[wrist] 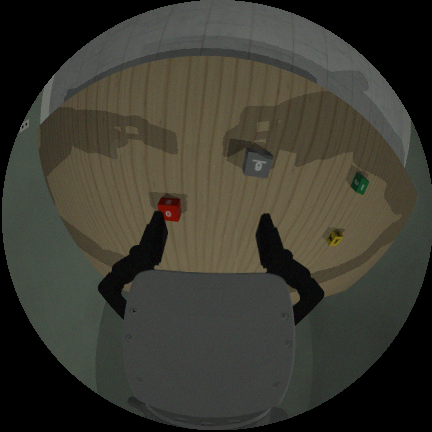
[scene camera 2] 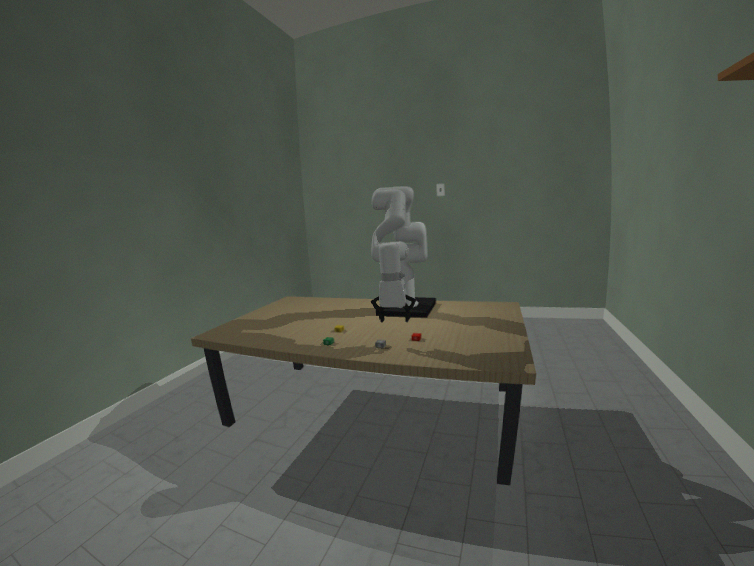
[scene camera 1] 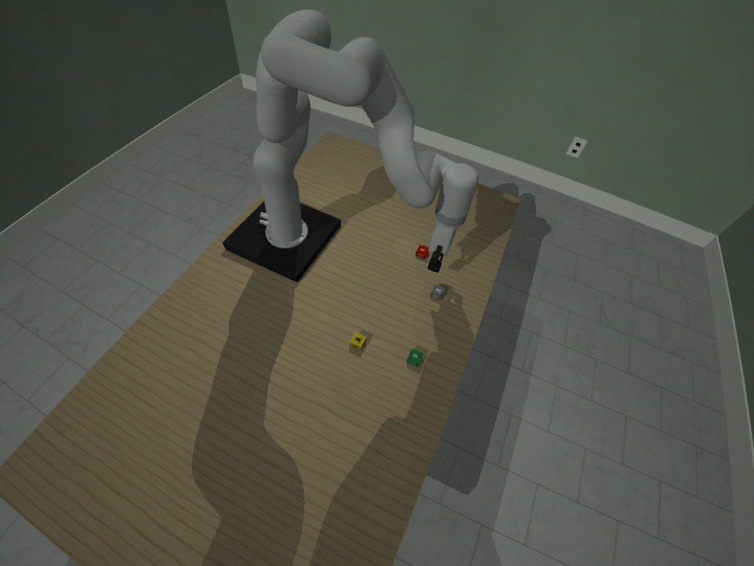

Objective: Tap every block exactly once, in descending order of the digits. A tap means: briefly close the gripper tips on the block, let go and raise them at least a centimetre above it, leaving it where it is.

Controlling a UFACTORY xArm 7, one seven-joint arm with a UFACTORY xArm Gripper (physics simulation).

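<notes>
My gripper [scene camera 1: 434,266] [scene camera 2: 394,319] [wrist: 211,222] is open and empty, above the table. A red block [scene camera 1: 422,251] [scene camera 2: 415,336] [wrist: 169,209] with a 0 on it lies beyond the left fingertip in the wrist view. A grey block [scene camera 1: 437,291] [scene camera 2: 380,344] [wrist: 258,164] lies ahead of the right finger; its digit has a bar and looks like a 6 or 9. A green block [scene camera 1: 415,357] [scene camera 2: 328,341] [wrist: 360,183] and a yellow block [scene camera 1: 358,340] [scene camera 2: 339,328] [wrist: 335,238] lie farther right in the wrist view; their digits are too small to read surely.
The blocks rest apart on the wooden table [scene camera 1: 152,389] [scene camera 2: 475,332] [wrist: 200,100]. The arm stands on a black base plate [scene camera 1: 255,255] [scene camera 2: 426,307]. Arm shadows cross the table. The table edge lies beyond the grey and green blocks in the wrist view.
</notes>
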